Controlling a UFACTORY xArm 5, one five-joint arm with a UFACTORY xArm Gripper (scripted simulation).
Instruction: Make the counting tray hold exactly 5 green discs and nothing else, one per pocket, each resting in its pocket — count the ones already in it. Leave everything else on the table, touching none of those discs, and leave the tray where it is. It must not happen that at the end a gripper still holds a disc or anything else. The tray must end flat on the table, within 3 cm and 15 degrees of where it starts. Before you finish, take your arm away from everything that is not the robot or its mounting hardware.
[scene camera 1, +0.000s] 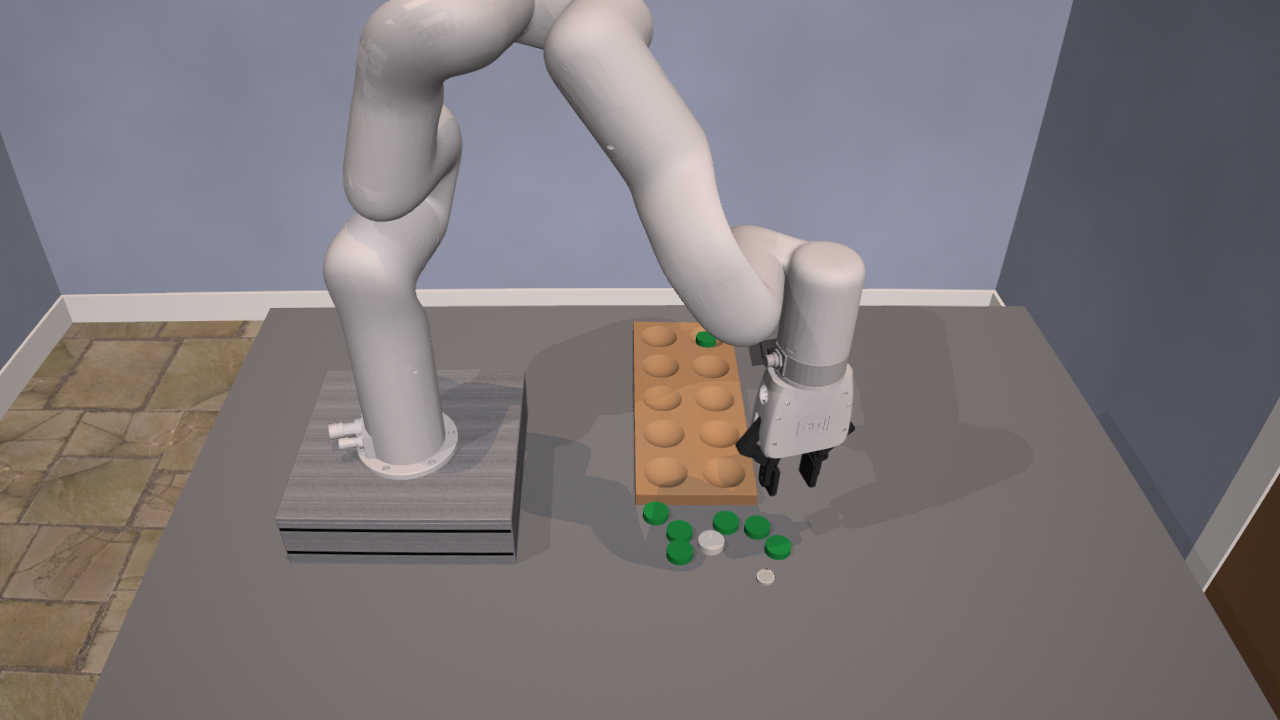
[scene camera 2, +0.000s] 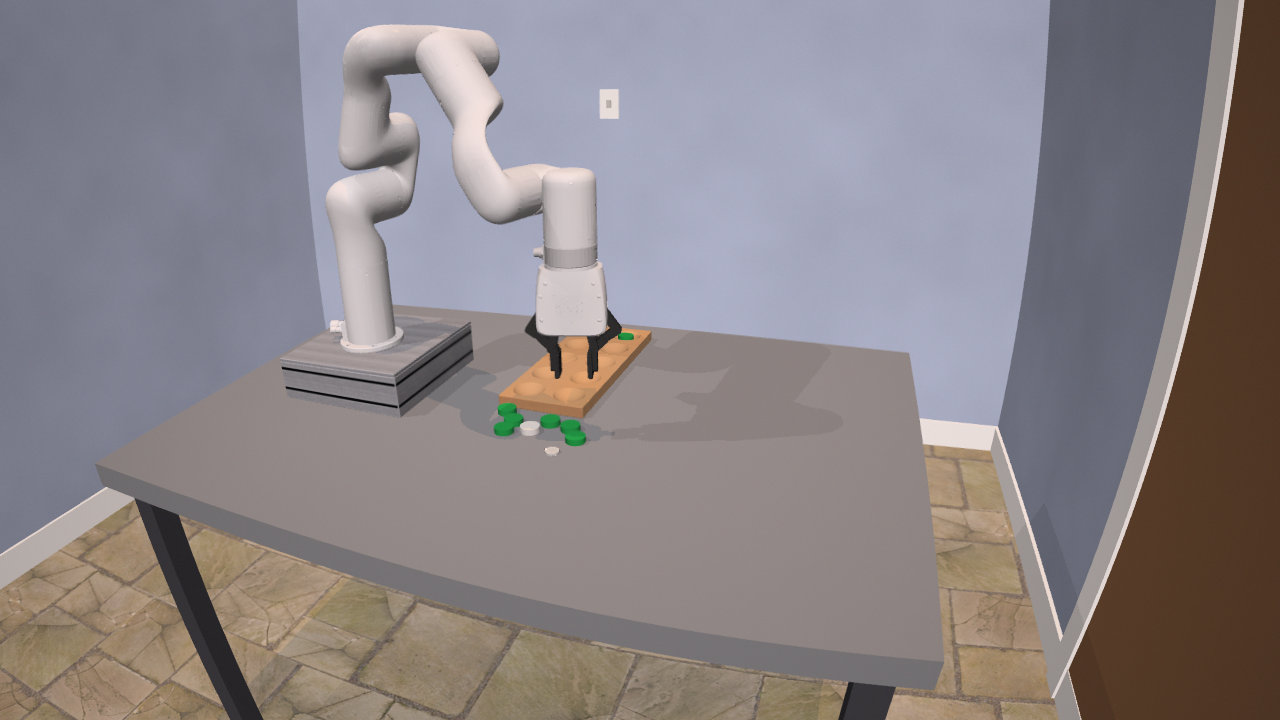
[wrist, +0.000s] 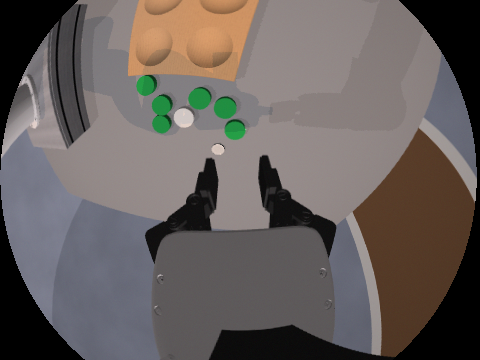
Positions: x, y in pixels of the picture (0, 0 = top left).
Scene:
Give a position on an orange counting tray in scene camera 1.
688, 409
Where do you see my gripper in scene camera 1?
787, 483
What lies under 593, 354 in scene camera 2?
My gripper.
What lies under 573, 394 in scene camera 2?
An orange counting tray.

